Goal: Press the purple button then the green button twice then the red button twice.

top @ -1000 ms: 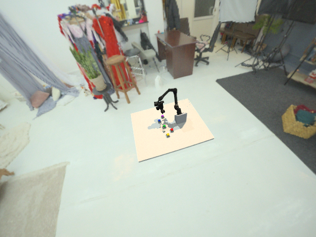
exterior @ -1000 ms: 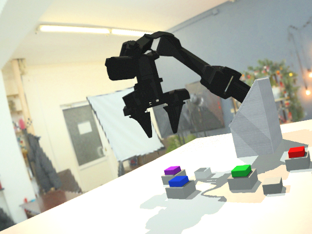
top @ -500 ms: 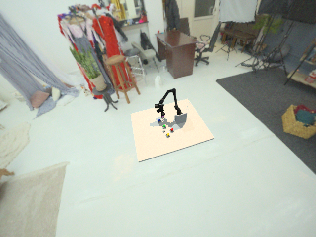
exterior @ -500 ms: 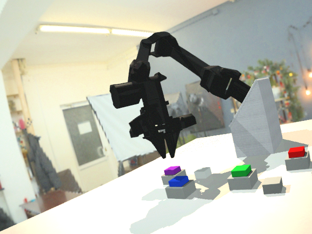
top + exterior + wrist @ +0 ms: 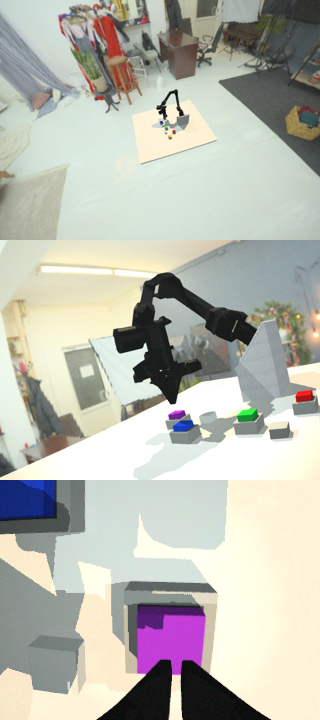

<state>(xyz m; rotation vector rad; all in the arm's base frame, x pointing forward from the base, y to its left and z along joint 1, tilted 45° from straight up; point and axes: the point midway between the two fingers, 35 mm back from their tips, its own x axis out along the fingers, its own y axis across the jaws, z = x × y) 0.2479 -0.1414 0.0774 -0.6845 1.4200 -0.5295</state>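
Now: gripper tip 30 mm above the purple button. Round my gripper tip: blue button: 70 mm ahead, 80 mm to the left, 30 mm below; then green button: 20 mm ahead, 210 mm to the left, 30 mm below; then red button: 80 mm behind, 300 mm to the left, 30 mm below.
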